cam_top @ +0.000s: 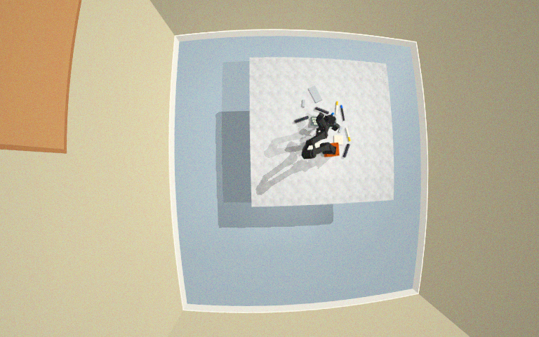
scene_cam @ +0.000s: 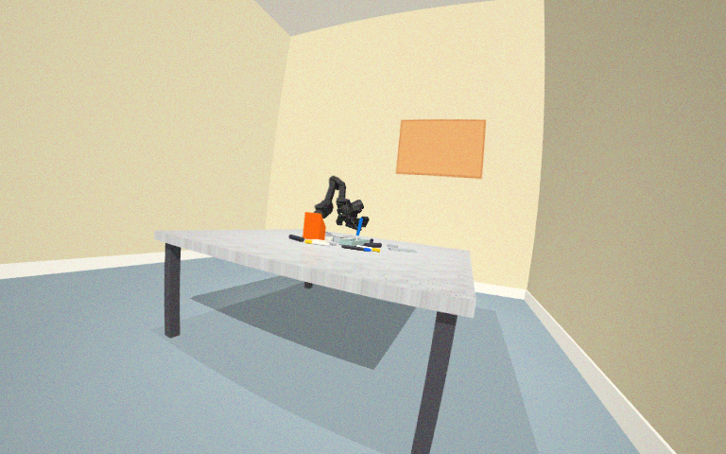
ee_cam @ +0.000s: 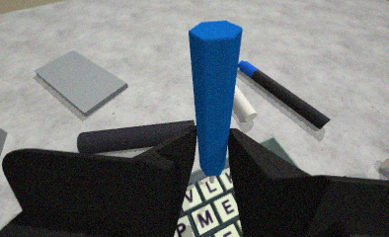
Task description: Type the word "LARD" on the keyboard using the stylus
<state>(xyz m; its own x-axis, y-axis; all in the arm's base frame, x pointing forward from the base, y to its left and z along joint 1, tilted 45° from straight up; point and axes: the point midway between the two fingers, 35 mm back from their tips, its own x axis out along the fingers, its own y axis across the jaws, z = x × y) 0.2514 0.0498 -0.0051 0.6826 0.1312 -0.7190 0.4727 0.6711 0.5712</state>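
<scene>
My gripper tip is now 12 cm to the left of the grey block, 8 cm past it and 8 cm above it. Round my gripper tip: blue-capped marker 13 cm to the right, 9 cm ahead, 8 cm below; cream block 17 cm behind, 11 cm to the right, 8 cm below; blue stylus 2 cm below, 1 cm behind.
</scene>
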